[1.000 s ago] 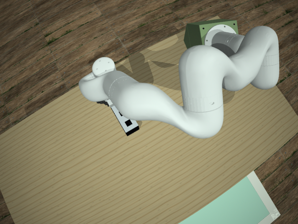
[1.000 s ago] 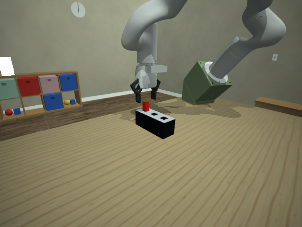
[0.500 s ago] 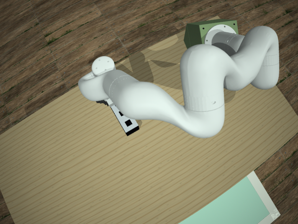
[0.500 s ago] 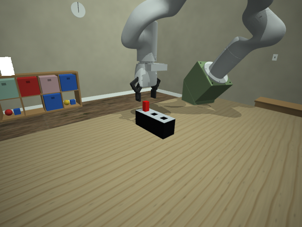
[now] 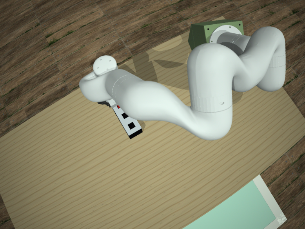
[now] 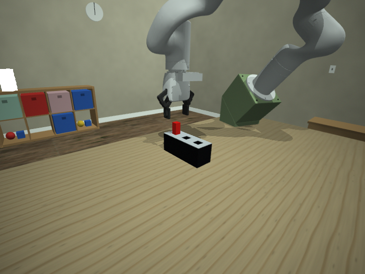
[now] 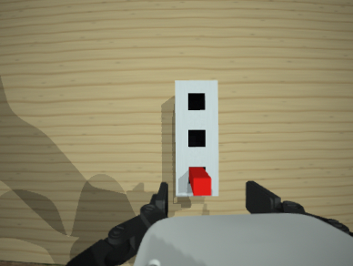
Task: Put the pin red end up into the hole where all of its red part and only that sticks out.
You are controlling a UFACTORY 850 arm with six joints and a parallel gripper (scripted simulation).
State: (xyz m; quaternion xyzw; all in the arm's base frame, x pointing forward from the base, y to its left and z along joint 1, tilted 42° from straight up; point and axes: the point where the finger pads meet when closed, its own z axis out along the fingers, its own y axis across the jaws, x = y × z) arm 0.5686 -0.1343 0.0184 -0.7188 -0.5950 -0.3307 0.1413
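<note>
Now: the pin 60 mm below my hand. Round my hand: block 60 mm to the left, 110 mm below.
</note>
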